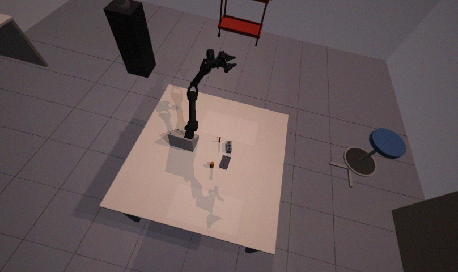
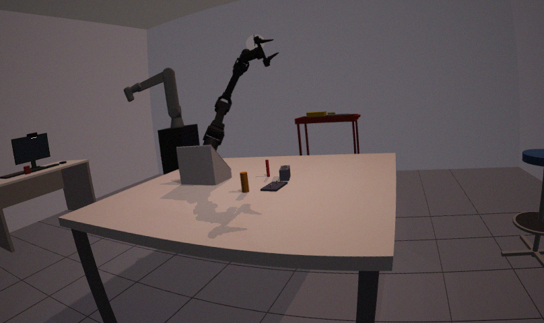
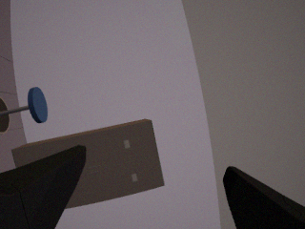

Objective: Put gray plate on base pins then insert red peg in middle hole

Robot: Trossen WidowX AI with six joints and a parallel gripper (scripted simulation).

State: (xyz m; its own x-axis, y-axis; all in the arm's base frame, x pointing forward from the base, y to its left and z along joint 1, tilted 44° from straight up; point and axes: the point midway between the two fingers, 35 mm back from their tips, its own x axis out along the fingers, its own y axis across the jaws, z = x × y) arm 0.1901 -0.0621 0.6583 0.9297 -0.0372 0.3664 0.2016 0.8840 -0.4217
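Now: the gray plate 10 cm ahead of my gripper tip, 34 cm to the right of it and 63 cm below it. The rest, counted from my gripper tip: dark base (10 cm ahead, 49 cm to the right, 66 cm below); orange cylinder (56 cm to the right, 63 cm below); red peg (30 cm to the right, 63 cm below).
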